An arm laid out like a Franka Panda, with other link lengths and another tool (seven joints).
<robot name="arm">
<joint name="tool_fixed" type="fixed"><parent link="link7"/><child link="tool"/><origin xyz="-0.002 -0.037 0.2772" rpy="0 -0.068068 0.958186"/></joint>
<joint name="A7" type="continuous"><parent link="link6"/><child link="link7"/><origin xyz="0.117 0 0" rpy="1.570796 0 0"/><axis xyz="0 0 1"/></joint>
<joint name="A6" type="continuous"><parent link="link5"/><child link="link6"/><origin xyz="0 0 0" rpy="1.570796 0 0"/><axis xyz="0 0 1"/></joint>
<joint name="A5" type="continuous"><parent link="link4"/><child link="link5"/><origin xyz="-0.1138 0.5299 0" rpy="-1.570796 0 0"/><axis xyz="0 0 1"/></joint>
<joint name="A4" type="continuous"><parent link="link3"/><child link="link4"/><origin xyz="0.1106 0 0" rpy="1.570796 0 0"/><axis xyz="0 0 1"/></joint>
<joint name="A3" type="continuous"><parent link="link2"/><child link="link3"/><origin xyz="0 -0.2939 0" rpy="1.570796 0 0"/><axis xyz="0 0 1"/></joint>
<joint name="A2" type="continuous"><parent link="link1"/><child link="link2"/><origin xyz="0 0 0" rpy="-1.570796 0 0"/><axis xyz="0 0 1"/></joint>
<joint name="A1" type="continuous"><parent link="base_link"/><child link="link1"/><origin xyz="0 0 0.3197"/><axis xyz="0 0 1"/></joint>
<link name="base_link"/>
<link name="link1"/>
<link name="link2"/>
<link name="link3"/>
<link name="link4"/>
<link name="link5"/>
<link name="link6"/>
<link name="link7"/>
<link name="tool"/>
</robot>
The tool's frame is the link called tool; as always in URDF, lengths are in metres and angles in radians. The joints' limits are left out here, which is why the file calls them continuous.
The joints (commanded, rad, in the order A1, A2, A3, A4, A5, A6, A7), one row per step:
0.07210 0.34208 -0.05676 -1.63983 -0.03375 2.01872 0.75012
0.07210 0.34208 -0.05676 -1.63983 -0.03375 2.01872 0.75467
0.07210 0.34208 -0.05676 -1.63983 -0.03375 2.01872 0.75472
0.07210 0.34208 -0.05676 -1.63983 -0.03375 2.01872 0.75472
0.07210 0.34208 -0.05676 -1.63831 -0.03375 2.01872 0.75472
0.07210 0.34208 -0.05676 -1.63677 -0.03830 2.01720 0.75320
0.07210 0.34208 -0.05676 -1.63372 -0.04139 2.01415 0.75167
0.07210 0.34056 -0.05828 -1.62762 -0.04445 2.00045 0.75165
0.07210 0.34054 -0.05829 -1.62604 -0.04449 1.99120 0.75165
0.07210 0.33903 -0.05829 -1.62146 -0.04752 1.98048 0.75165
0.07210 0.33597 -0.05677 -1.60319 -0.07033 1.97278 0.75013
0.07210 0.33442 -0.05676 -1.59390 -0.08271 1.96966 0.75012
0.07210 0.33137 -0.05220 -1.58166 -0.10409 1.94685 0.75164
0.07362 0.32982 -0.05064 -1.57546 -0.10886 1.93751 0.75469
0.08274 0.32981 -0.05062 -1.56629 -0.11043 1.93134 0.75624
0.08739 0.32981 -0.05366 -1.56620 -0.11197 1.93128 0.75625
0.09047 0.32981 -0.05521 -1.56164 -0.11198 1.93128 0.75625
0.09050 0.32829 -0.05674 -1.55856 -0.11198 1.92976 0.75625
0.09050 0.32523 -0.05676 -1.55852 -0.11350 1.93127 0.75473
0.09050 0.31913 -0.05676 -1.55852 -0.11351 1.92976 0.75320
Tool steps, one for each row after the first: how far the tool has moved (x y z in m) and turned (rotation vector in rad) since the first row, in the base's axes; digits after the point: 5 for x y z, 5 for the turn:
0.00013 -0.00010 0.00001 0.00017 -0.00022 -0.00454
0.00013 -0.00010 0.00001 0.00018 -0.00022 -0.00459
0.00013 -0.00010 0.00001 0.00018 -0.00022 -0.00459
0.00071 -0.00007 0.00105 0.00021 -0.00174 -0.00456
0.00081 -0.00090 0.00179 -0.00405 -0.00174 -0.00129
0.00108 -0.00145 0.00336 -0.00699 -0.00170 0.00135
-0.00012 -0.00349 0.00678 -0.01057 0.00430 0.00047
-0.00205 -0.00365 0.00650 -0.01090 0.01193 -0.00001
-0.00309 -0.00434 0.00933 -0.01388 0.01651 0.00058
0.00170 -0.00734 0.02308 -0.03447 0.00272 0.01147
0.00431 -0.00972 0.03025 -0.04596 -0.00515 0.01562
0.00265 -0.01059 0.03779 -0.06514 0.00186 0.02376
0.00242 -0.00913 0.04202 -0.06930 0.00302 0.02436
0.00361 -0.00141 0.04742 -0.07089 -0.00051 0.03176
0.00358 -0.00025 0.04751 -0.07333 -0.00071 0.03400
0.00505 0.00124 0.05068 -0.07375 -0.00536 0.03553
0.00584 -0.00003 0.05395 -0.07416 -0.00843 0.03387
0.00648 -0.00026 0.05692 -0.07537 -0.01293 0.03585
0.00652 -0.00024 0.06212 -0.07509 -0.01738 0.03701

